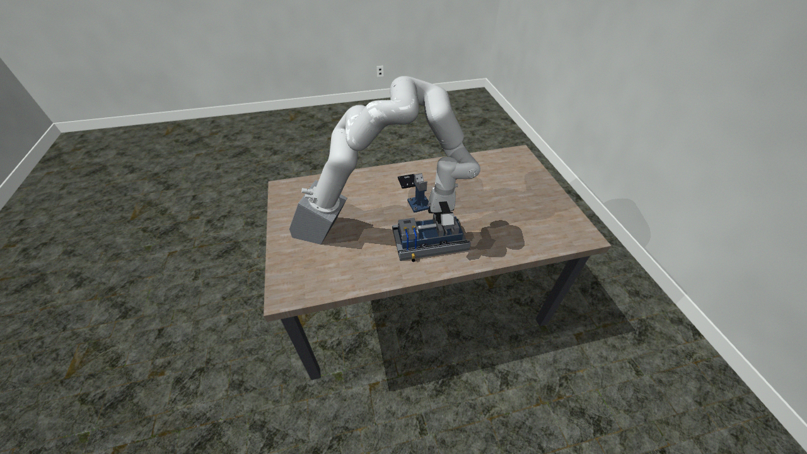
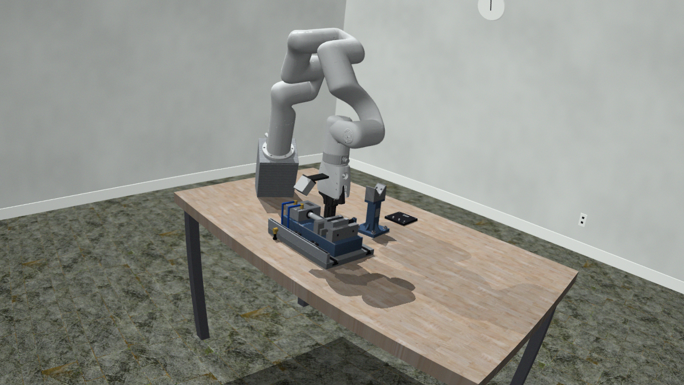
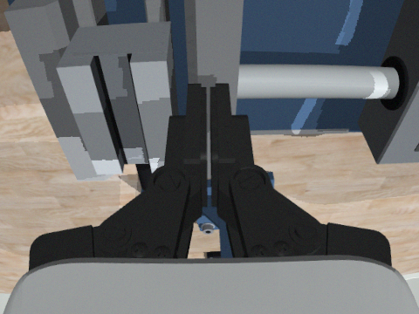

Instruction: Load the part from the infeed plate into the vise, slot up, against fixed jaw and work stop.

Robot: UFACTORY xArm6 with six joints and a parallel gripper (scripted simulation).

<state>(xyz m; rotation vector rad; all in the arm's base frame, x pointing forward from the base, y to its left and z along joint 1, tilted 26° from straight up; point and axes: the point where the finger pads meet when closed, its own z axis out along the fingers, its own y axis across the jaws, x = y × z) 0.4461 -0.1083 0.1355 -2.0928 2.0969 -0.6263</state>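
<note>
My gripper is now 30 mm short of the grey block and 20 mm above it. Round my hand: cylinder rod (50 mm behind, 40 mm below); then dark work stop rod (40 mm ahead, 50 mm to the left, 30 mm below); then moving jaw (40 mm below).
</note>
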